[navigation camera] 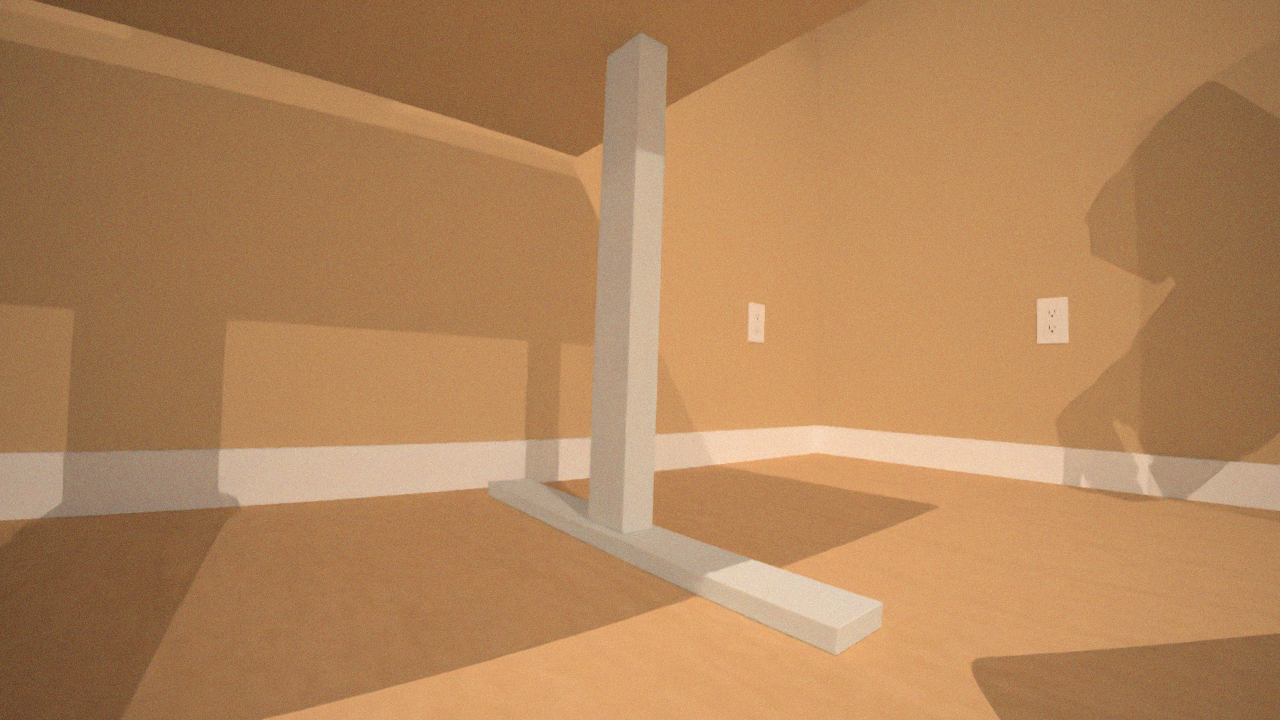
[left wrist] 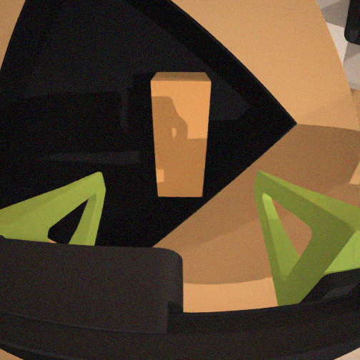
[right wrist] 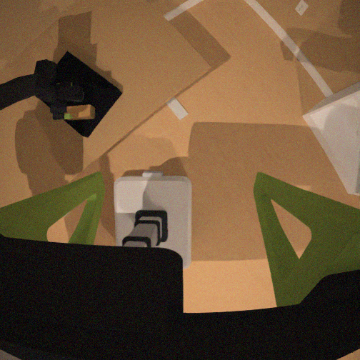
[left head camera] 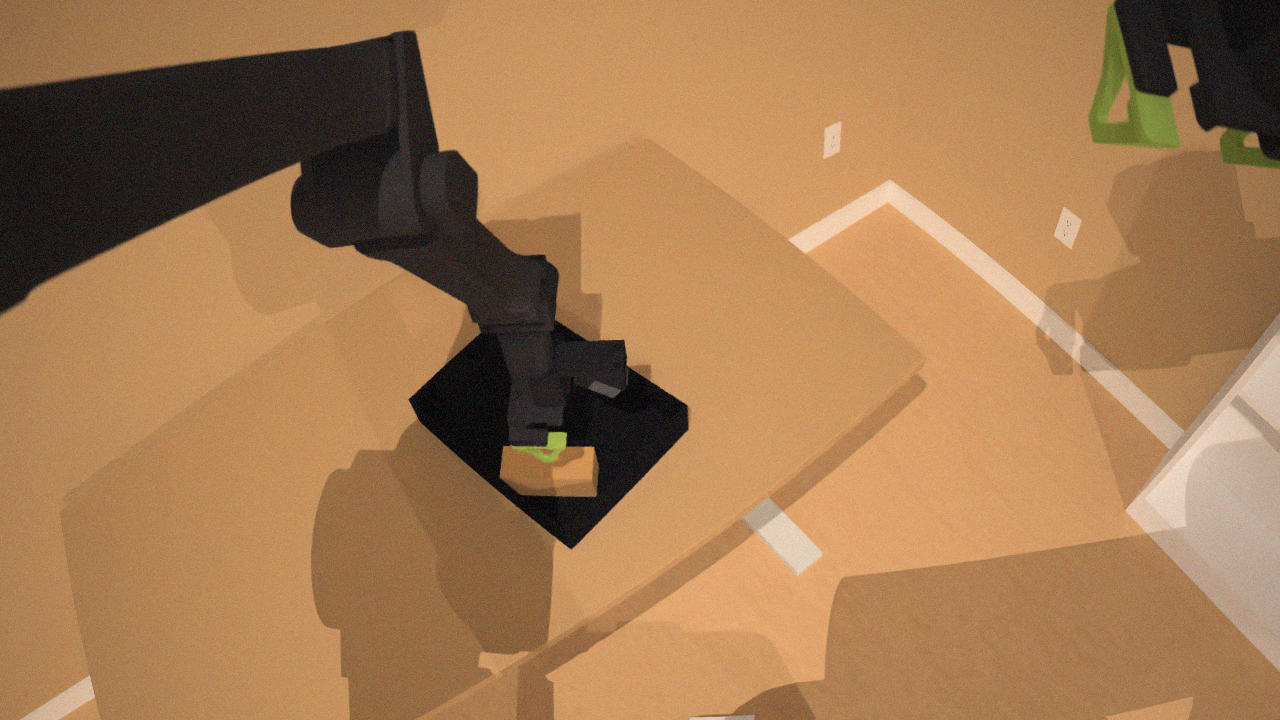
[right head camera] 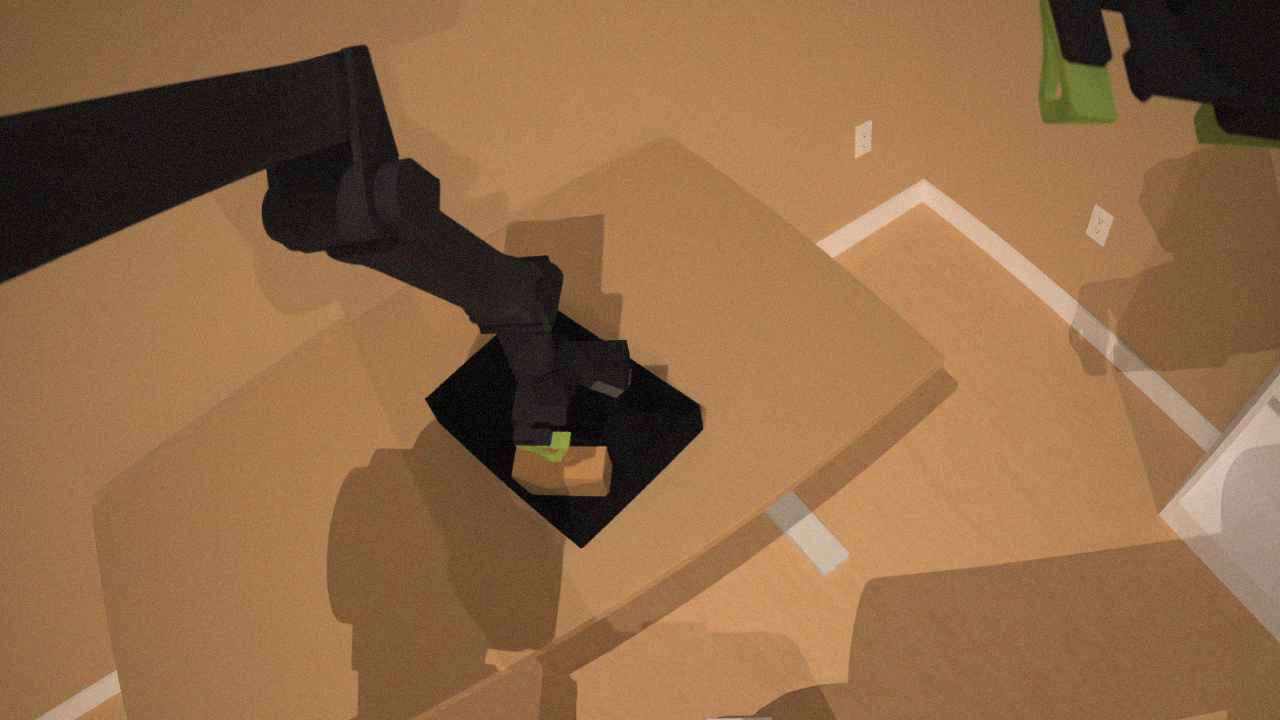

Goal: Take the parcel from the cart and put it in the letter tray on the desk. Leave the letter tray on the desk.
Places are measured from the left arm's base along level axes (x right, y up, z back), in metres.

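Pixels of known places: left gripper, between the fingertips: [left head camera: 551,428] [right head camera: 560,428]; right gripper, between the fingertips: [left head camera: 1160,141] [right head camera: 1123,121].
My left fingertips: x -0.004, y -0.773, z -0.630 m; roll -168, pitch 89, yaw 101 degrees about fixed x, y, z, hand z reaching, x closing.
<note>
For each thing: its middle in the pictures, then the offset to it from my left fingertips. "spot": a spot on its surface instead. Level surfaces: height alone.
- tan parcel, middle of its body: [left head camera: 549,471] [right head camera: 562,471] dx -0.023, dy -0.113, dz +0.000 m
- black letter tray, a spot on its surface: [right head camera: 662,425] [left head camera: 647,425] spot: dx +0.109, dy -0.139, dz -0.093 m
- desk, height of its surface: dy -0.141 m
- white box-like structure, a spot on its surface: [right head camera: 1239,537] spot: dx +1.599, dy -0.762, dz -0.047 m
- desk's pale leg, a spot on its surface: [navigation camera: 628,295] spot: dx +0.225, dy -0.533, dz -0.374 m
The tan parcel [left head camera: 572,467] [right head camera: 586,467] [left wrist: 180,150] [right wrist: 86,111] lies inside the black letter tray [left head camera: 648,425] [right head camera: 662,425] [left wrist: 50,50] [right wrist: 107,95], which stands on the desk [left head camera: 760,340] [right head camera: 787,331] [right wrist: 145,65]. My left gripper [left head camera: 547,445] [right head camera: 553,445] [left wrist: 179,179] is open above the tray; in the left wrist view its green fingertips stand wide apart, with the parcel beyond them and touching neither. In the head views one finger is hidden. My right gripper [left head camera: 1201,150] [right head camera: 1156,129] [right wrist: 178,180] is open and empty, at the upper right of the head views. I cannot identify the cart.
A white box-like structure [left head camera: 1226,537] [right head camera: 1239,537] [right wrist: 335,137] stands at the right. The desk's pale leg [navigation camera: 628,295] rises from a floor foot [navigation camera: 760,582]. The robot's light grey base [right wrist: 175,210] shows below the right gripper. Walls meet beyond the desk.
</note>
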